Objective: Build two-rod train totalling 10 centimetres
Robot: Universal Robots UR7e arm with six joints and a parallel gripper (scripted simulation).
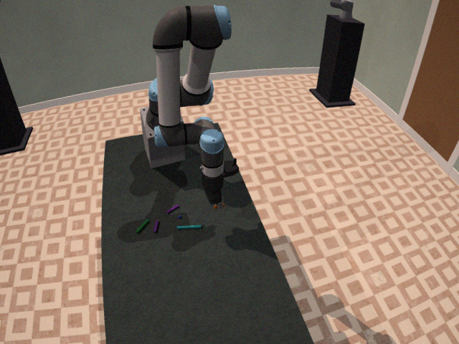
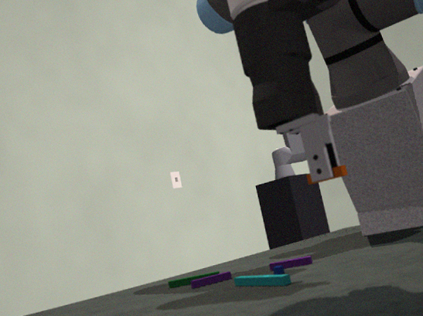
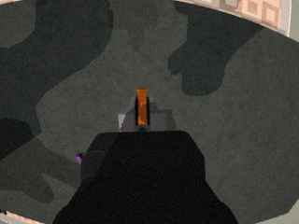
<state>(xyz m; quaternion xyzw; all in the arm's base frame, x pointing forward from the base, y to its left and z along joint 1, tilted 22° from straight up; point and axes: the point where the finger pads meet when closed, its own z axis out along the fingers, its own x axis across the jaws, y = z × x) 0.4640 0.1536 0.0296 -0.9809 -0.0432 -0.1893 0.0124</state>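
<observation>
My gripper is now 13 cm to the left of the turquoise rod and 11 cm above it. Round my hand: purple rod 4 cm behind, 26 cm to the right, 11 cm below; small blue rod 7 cm behind, 16 cm to the right, 11 cm below; orange rod 1 cm below.
</observation>
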